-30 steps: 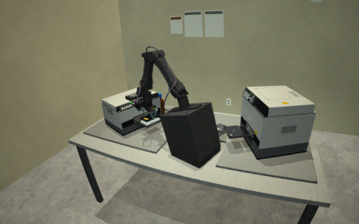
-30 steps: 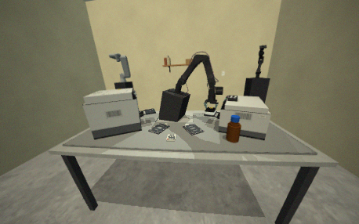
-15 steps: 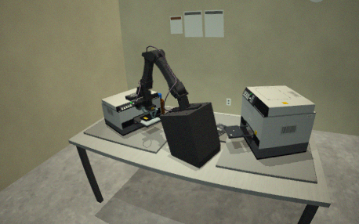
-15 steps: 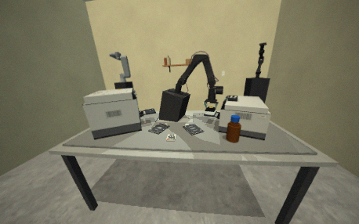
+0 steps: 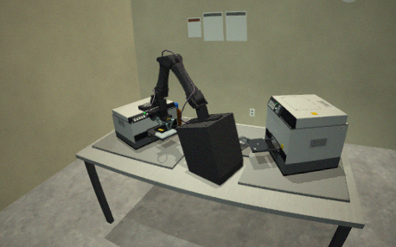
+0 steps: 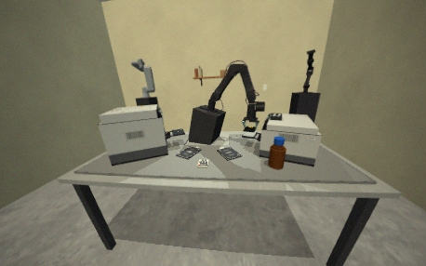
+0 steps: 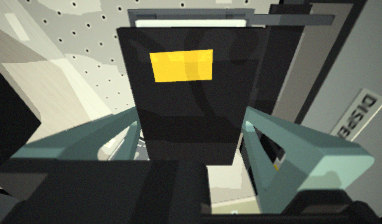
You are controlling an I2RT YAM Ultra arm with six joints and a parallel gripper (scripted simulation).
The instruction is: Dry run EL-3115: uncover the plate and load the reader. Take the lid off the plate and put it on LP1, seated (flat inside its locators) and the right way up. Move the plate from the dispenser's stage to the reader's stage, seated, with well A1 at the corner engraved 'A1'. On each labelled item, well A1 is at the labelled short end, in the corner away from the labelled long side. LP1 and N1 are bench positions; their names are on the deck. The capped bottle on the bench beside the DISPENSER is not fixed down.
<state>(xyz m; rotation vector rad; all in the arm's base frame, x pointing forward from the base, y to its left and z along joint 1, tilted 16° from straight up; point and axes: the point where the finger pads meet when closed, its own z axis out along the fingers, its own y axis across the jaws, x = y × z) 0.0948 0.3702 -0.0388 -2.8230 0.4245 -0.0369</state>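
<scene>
My hand is 4 cm above the pale well plate. The rest, counted from my hand: dark lid: right at my hand; brown capped bottle: 32 cm ahead, 13 cm to the left, 2 cm below; LP1 tag: 11 cm ahead, 22 cm to the right, 13 cm below.
</scene>
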